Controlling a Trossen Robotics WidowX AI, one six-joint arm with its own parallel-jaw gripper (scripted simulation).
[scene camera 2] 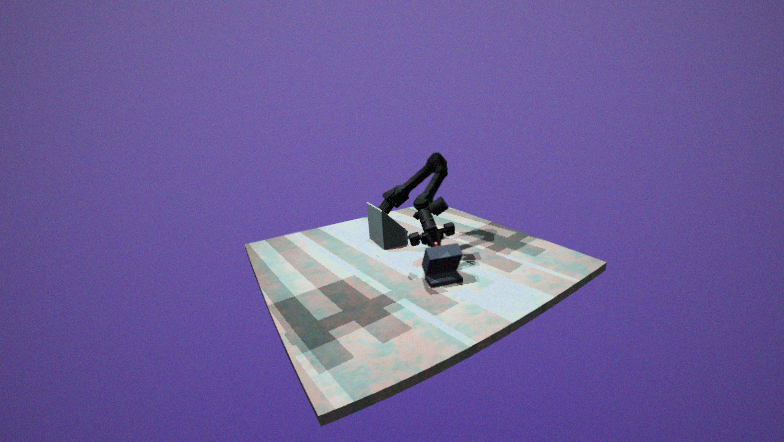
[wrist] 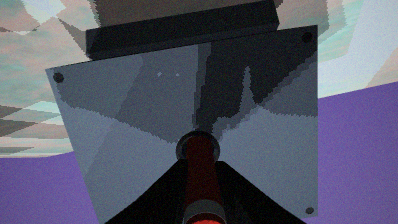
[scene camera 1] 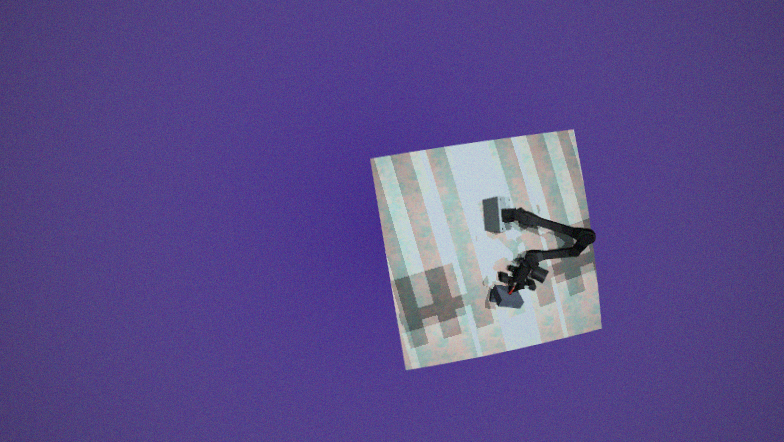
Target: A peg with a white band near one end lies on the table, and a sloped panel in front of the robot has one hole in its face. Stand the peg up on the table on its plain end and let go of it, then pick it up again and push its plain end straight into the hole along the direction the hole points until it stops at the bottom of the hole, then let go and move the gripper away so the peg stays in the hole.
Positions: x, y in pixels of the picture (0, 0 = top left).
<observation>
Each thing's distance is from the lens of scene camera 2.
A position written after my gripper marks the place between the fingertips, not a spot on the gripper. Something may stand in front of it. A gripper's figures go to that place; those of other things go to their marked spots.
my gripper (scene camera 2: 438, 250): 1.31 m
sloped grey panel (scene camera 2: 446, 258): 1.24 m
</observation>
